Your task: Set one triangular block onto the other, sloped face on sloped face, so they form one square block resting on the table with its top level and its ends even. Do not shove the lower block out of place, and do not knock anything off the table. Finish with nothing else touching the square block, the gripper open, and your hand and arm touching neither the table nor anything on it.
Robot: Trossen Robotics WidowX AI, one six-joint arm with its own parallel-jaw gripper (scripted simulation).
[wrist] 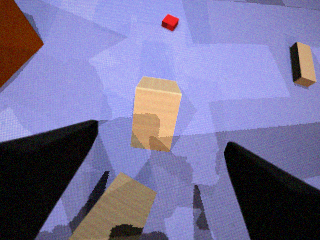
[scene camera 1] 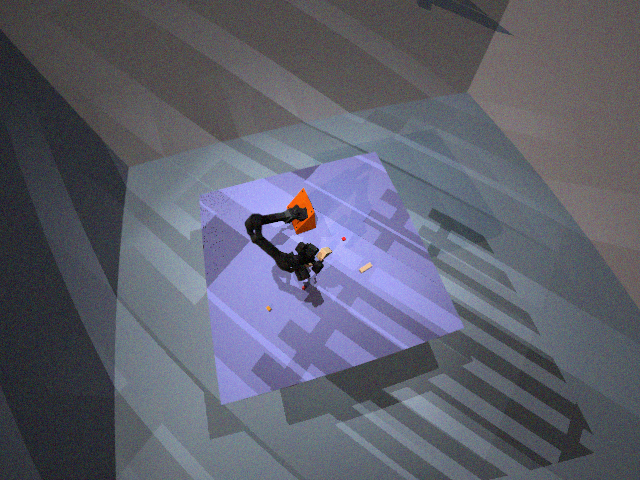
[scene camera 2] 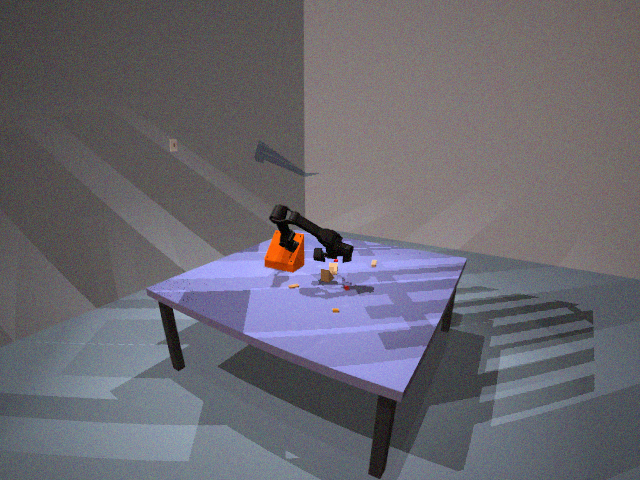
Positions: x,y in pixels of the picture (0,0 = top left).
Scene:
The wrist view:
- my gripper: 162,137
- tan triangular block: 156,105

